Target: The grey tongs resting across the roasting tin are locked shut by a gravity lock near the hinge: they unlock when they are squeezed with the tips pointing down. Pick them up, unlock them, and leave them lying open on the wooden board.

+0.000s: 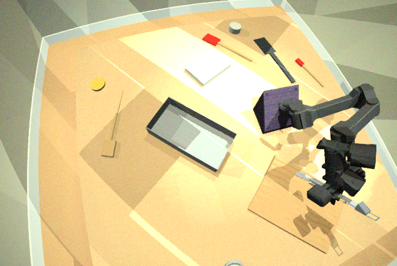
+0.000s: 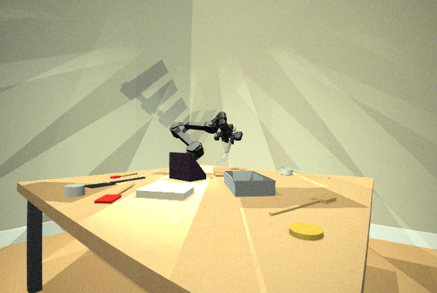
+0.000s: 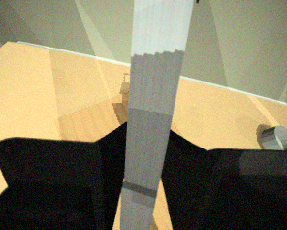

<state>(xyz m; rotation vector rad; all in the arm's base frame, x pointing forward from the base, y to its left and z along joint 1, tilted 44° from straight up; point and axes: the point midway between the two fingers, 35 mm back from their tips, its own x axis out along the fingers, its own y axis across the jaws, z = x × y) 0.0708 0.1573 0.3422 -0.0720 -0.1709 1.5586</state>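
The wooden board lies 18 cm below my gripper tip, 2 cm to the right of it and 1 cm ahead of it. Round my gripper tip: white slab 71 cm to the right, 18 cm below, 11 cm ahead; grey roasting tin 43 cm to the right, 30 cm ahead, 16 cm below; dark spatula 69 cm to the right, 25 cm behind, 19 cm below.
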